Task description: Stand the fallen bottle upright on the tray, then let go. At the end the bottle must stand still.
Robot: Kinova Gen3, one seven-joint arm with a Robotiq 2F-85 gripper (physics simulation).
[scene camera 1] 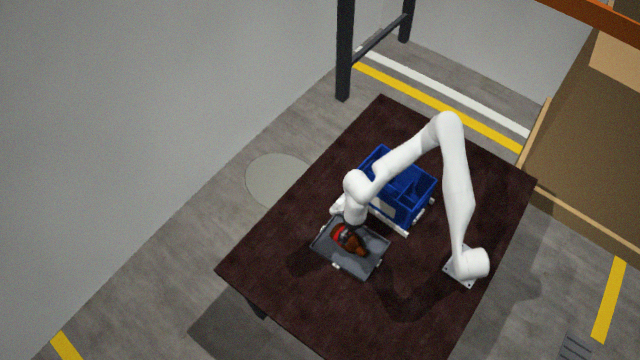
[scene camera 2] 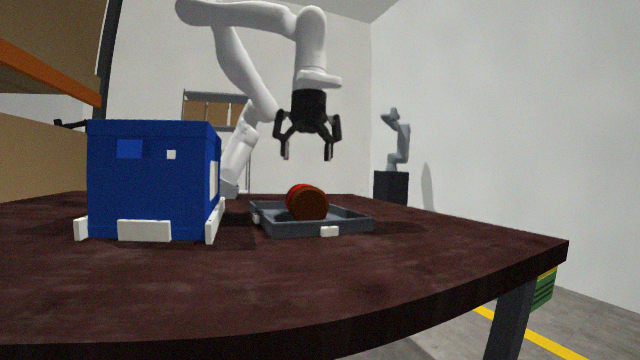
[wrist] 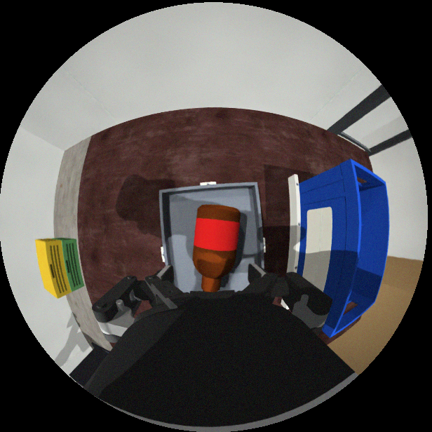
Scene:
blue divided crate: scene camera 1 402,198; scene camera 2; wrist
grey tray: scene camera 1; scene camera 2 274,217; wrist
same spot on blue divided crate: (wrist: pixel 344 225) = (scene camera 2: pixel 212 146)
same spot on grey tray: (wrist: pixel 177 206) = (scene camera 1: pixel 321 246)

